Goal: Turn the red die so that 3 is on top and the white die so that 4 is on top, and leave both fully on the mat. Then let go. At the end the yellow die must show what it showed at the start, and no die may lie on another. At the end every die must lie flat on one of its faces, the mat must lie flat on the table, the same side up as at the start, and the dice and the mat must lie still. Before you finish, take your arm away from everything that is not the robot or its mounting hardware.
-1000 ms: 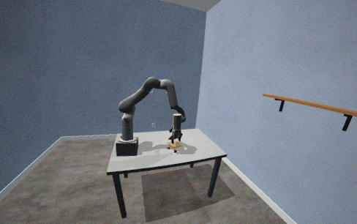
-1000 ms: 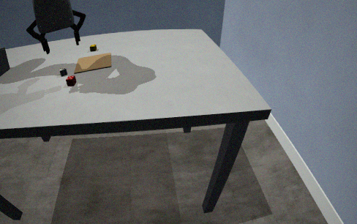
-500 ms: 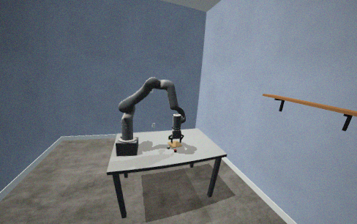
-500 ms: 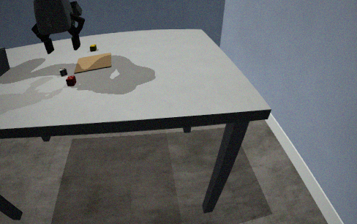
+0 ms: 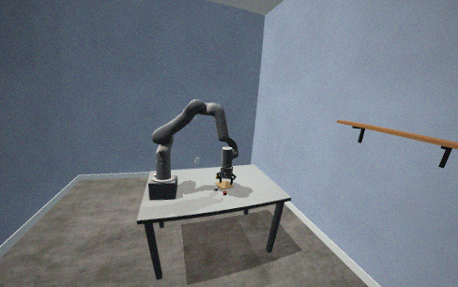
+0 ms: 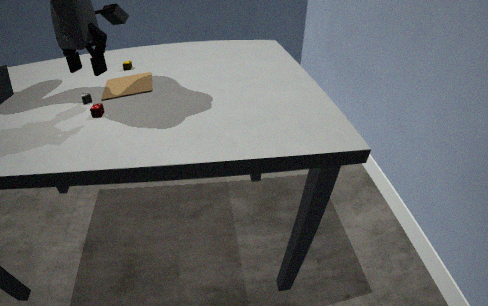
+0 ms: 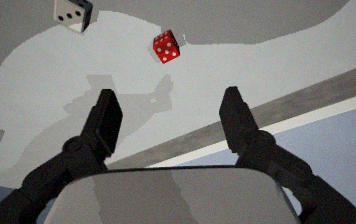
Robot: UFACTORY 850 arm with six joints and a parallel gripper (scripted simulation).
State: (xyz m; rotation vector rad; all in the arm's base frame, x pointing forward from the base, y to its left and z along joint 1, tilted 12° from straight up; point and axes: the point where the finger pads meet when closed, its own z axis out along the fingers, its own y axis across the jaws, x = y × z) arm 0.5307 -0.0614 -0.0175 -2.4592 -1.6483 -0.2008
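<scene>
The red die is 11 cm below my hand. From my hand the other things lie so: tan mat (1 cm ahead, 16 cm to the left, 12 cm below); white die (7 cm behind, 7 cm to the left, 11 cm below); yellow die (4 cm behind, 29 cm to the left, 11 cm below).
</scene>
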